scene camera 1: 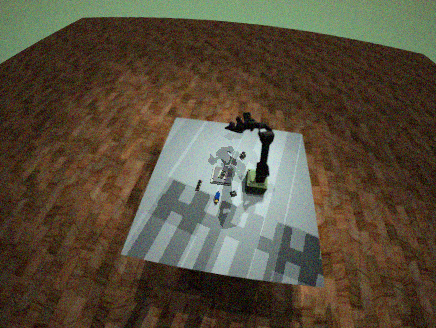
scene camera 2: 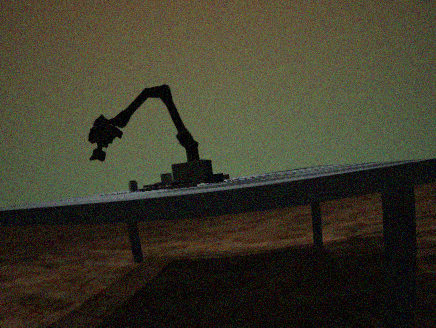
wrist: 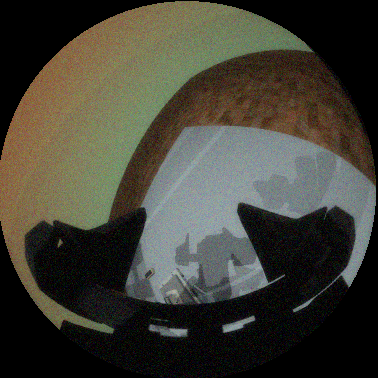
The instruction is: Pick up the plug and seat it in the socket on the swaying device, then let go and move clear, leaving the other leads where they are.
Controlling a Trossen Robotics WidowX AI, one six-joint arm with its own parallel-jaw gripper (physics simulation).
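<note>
My gripper (scene camera 1: 230,127) (scene camera 2: 97,154) (wrist: 192,210) is open and empty, high above the far part of the table. The device (scene camera 1: 213,180) (wrist: 172,289) is a small pale, square-framed unit on the table, with dark parts on it; the gripper's body cuts off part of it in the wrist view. A small blue piece with a yellow-orange end (scene camera 1: 216,197) lies on the near side of the device. Small dark pieces lie left (scene camera 1: 198,185), near right (scene camera 1: 233,193) and far right (scene camera 1: 243,155) of it. Which piece is the plug, and the socket itself, are too small to tell.
The arm's green base block (scene camera 1: 256,188) (scene camera 2: 192,171) stands right of the device in scene camera 1. A small block (scene camera 2: 133,186) stands up from the table (scene camera 1: 165,245) in scene camera 2. Arm shadows and dark patches cross the tabletop.
</note>
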